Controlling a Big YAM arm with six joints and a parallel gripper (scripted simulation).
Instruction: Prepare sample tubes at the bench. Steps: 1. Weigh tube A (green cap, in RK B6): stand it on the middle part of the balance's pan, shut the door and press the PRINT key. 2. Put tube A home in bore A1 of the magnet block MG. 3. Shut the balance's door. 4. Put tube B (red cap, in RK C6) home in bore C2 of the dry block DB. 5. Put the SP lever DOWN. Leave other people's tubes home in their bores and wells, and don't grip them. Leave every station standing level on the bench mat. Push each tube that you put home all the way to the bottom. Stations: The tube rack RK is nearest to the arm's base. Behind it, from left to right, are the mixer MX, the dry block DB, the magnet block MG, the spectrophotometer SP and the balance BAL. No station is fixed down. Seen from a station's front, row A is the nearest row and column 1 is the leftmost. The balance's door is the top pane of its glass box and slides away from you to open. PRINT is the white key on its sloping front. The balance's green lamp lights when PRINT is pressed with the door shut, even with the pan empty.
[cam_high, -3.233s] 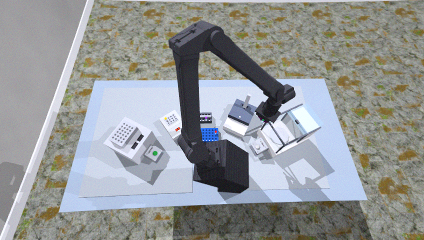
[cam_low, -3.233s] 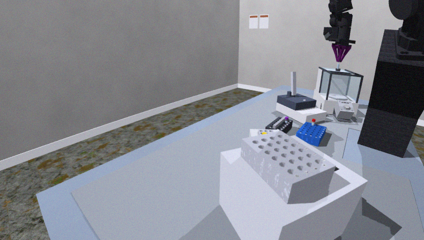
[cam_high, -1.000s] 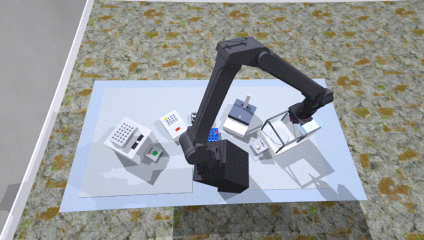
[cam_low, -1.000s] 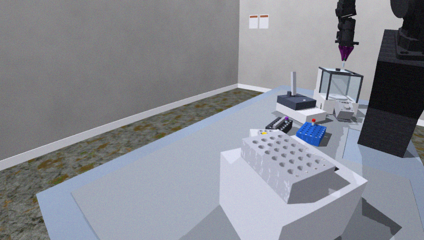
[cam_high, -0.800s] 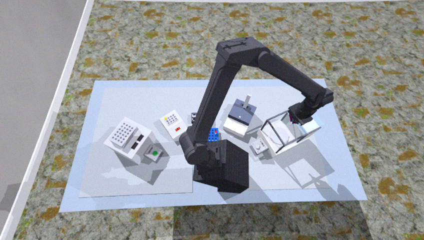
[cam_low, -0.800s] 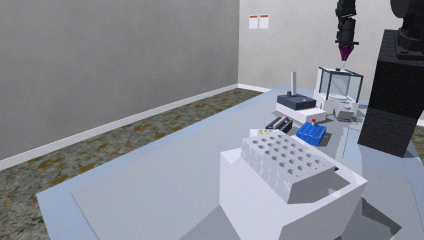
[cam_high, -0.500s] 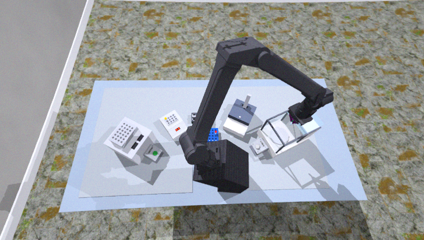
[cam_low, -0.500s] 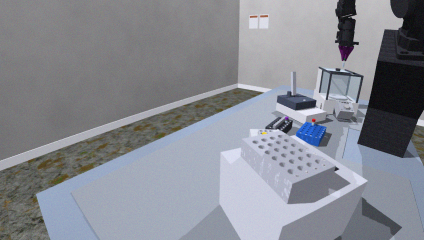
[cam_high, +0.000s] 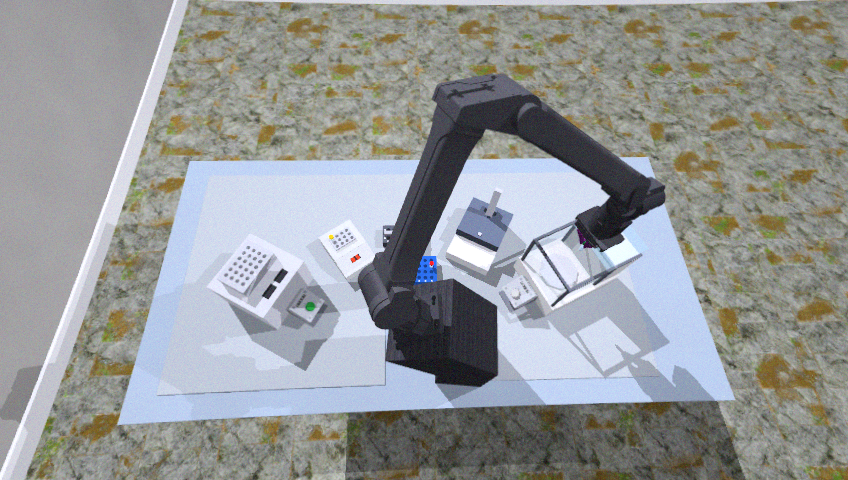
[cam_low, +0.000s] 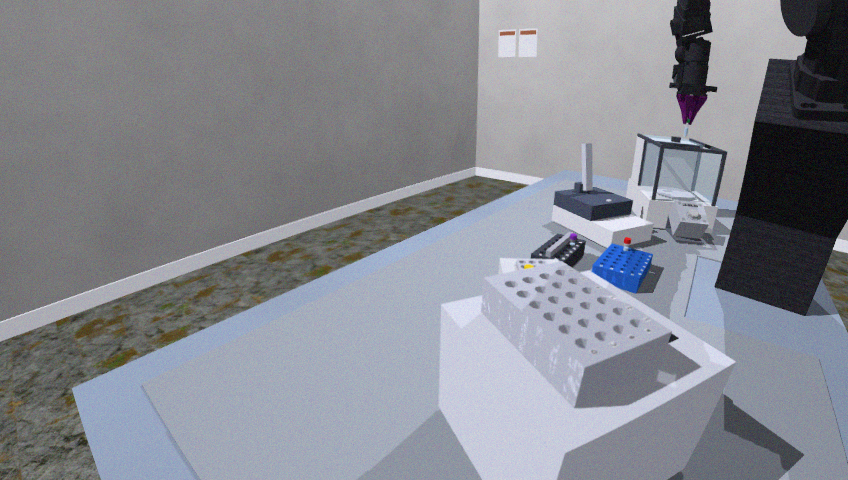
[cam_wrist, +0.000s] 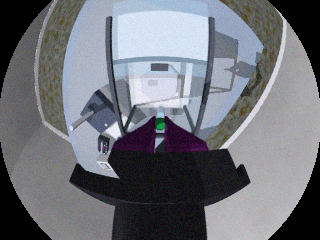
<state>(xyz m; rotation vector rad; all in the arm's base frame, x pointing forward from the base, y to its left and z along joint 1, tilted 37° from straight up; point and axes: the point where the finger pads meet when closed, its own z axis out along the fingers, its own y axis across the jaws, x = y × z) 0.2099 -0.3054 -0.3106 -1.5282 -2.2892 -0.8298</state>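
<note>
My hand is 19 cm above the round pan. Round my hand: balance door 8 cm to the right, 6 cm below, 4 cm ahead; then white print key 20 cm below, 14 cm to the left, 6 cm behind; then SP lever 20 cm ahead, 18 cm to the left, 13 cm below.
</note>
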